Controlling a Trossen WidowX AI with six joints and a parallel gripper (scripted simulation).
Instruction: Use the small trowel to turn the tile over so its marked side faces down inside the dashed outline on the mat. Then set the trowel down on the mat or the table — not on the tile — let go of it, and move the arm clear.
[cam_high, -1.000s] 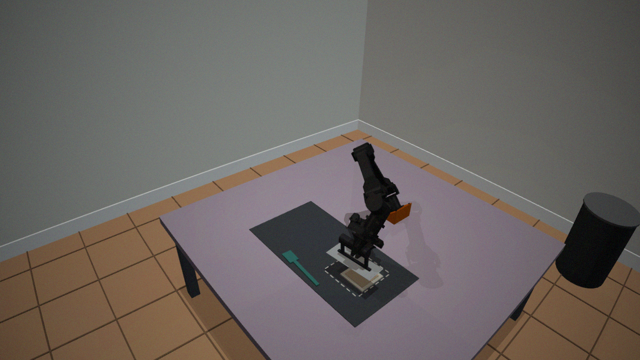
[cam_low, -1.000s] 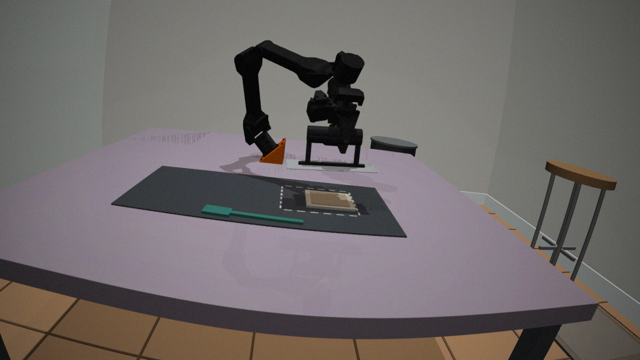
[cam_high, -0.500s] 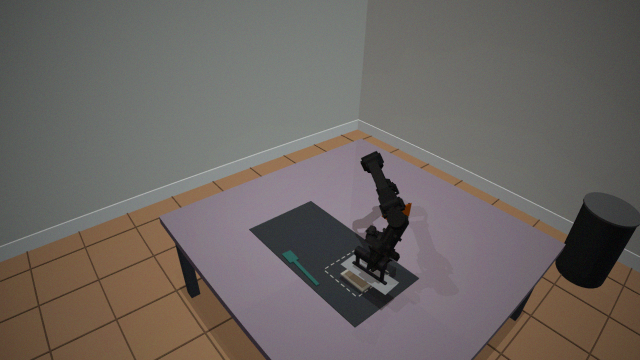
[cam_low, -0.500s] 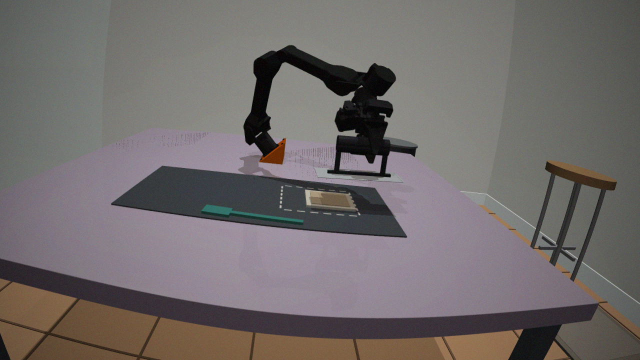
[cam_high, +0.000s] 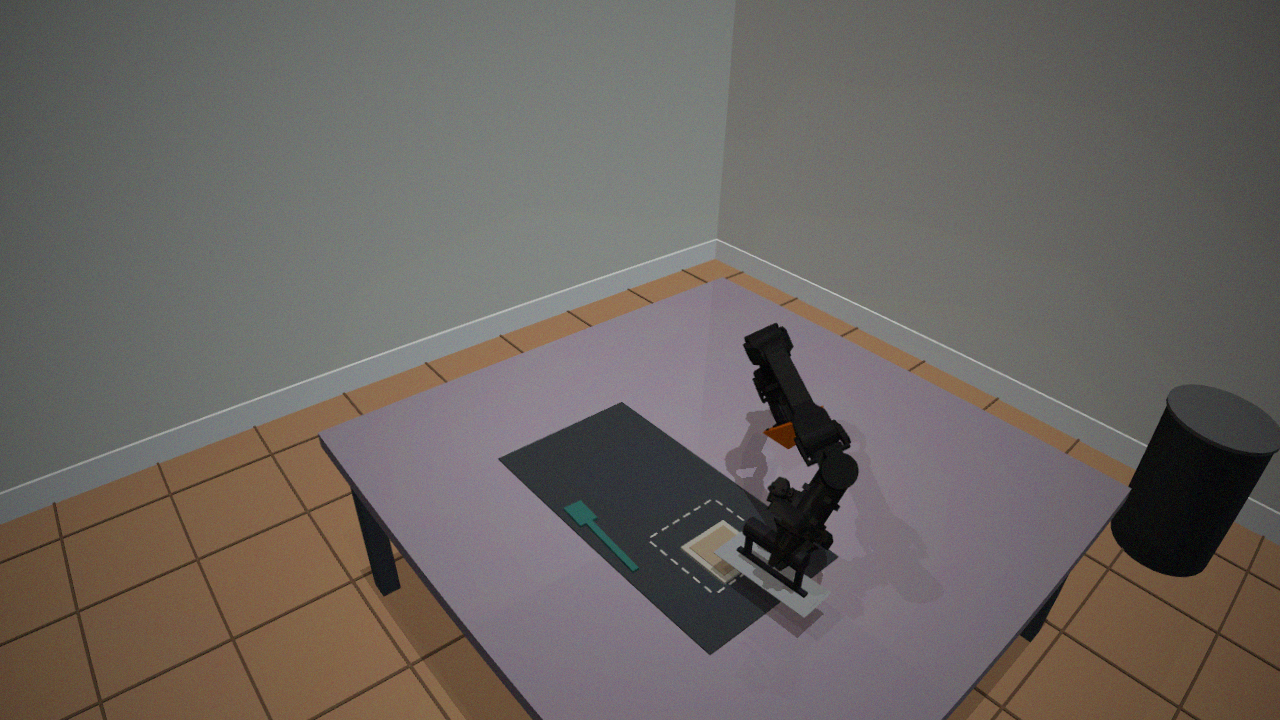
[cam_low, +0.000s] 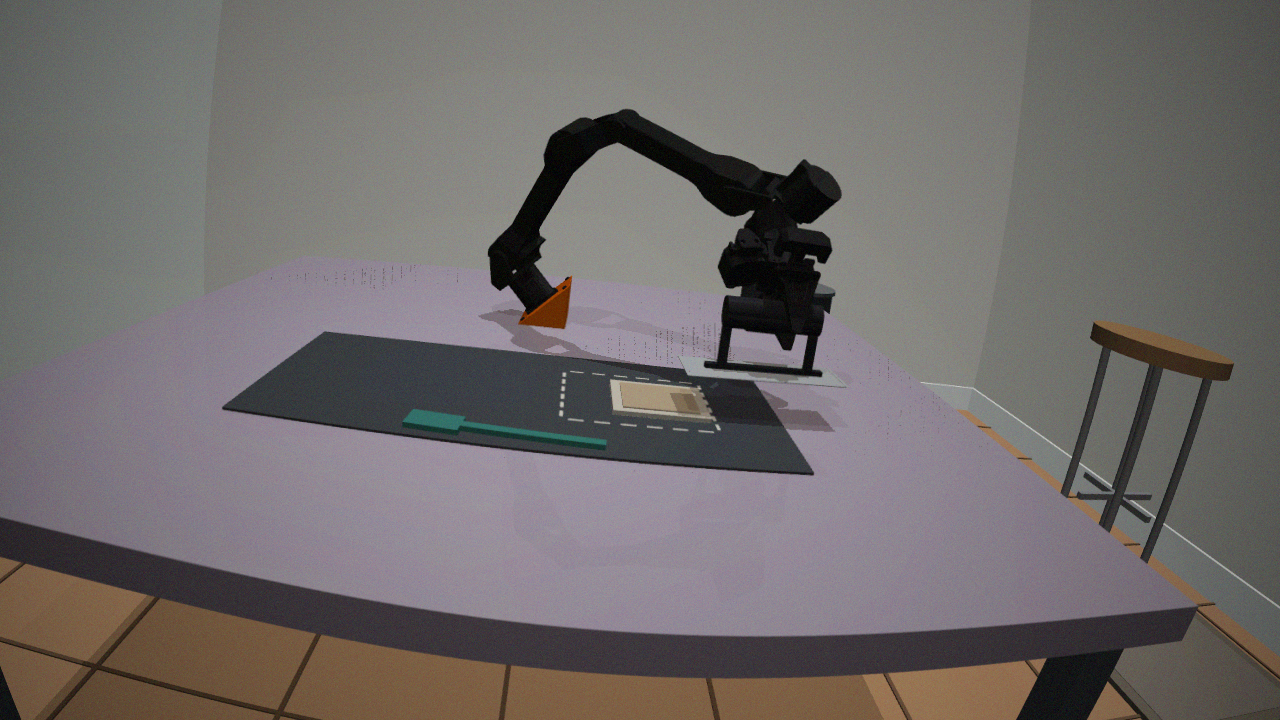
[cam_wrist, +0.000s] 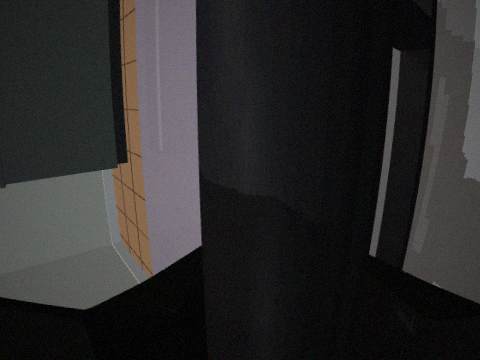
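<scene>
Right now the flat green tool is 7 cm ahead of my gripper tip, 35 cm to the right of it and 10 cm below it. Also, from my gripper tip: beige tile 6 cm behind, 14 cm to the right, 10 cm below; trowel 3 cm behind, 1 cm below.
</scene>
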